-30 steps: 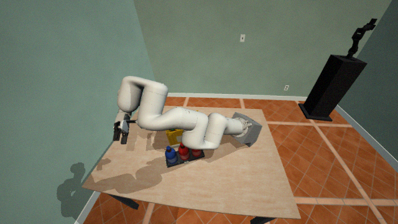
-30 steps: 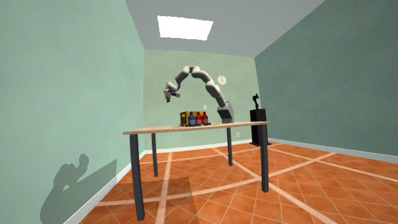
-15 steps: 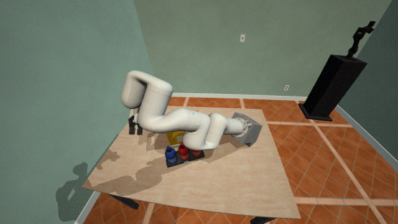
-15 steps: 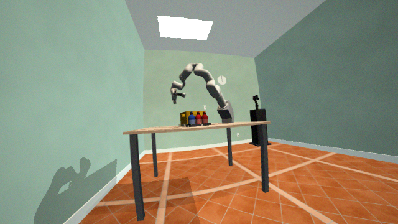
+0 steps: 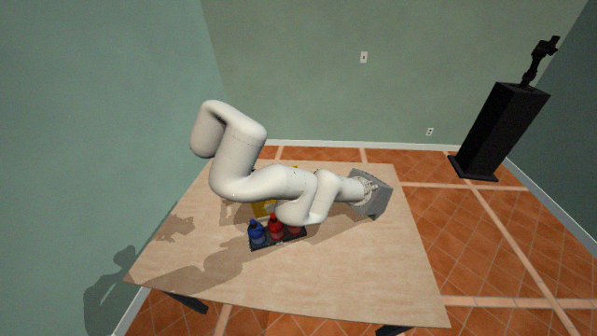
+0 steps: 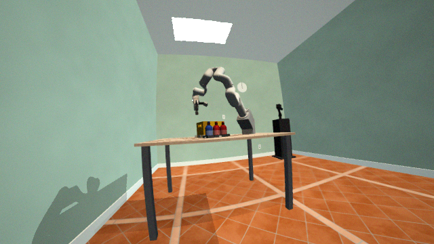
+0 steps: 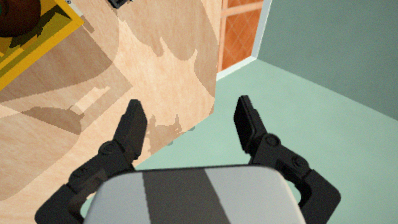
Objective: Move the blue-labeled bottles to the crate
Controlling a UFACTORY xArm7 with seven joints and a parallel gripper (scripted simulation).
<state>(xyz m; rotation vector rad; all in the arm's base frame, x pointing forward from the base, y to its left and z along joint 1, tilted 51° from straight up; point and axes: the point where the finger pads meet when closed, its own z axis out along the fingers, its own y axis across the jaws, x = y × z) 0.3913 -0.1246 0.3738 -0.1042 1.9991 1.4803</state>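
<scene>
Now: hand 11 cm past the blue-labeled bottle, 6 cm to the right of it and 20 cm above it. The rest, counted from my hand: yellow crate: 14 cm behind, 18 cm to the right, 20 cm below; dark tray: 19 cm behind, 1 cm to the left, 27 cm below.
</scene>
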